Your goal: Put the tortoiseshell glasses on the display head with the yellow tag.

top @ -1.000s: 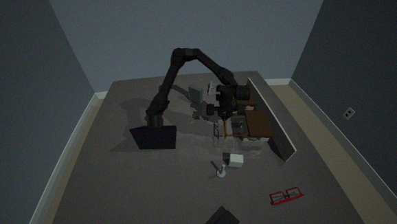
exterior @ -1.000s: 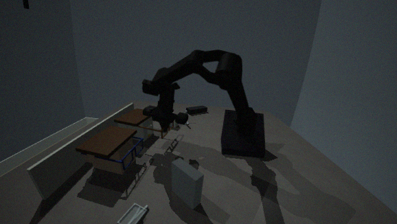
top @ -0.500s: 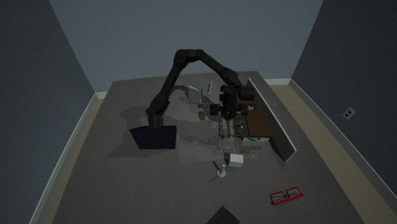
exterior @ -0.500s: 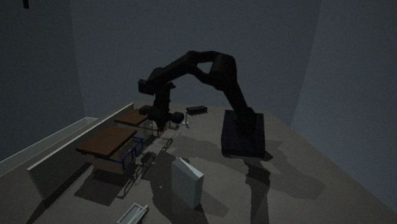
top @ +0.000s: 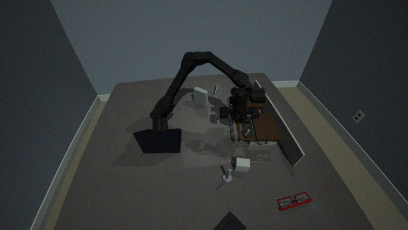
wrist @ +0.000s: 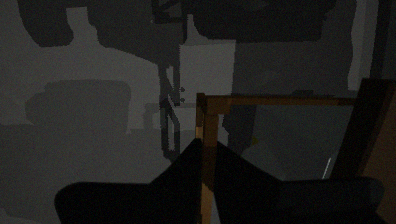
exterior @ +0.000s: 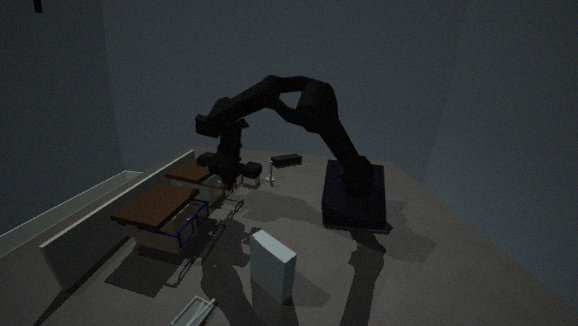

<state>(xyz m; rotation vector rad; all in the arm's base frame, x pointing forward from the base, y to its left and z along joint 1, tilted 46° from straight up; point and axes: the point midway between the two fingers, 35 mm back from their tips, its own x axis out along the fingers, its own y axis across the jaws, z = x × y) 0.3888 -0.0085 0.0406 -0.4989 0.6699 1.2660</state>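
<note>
The white head is 100 mm ahead of my gripper tip, 60 mm to the right of it and 10 mm below it. From my gripper tip the other things lie so: long wall 230 mm ahead, 50 mm to the left, 10 mm below; tan head 90 mm ahead, 160 mm to the left, 10 mm below; small white cube 30 mm behind, 210 mm to the right, 40 mm below.
</note>
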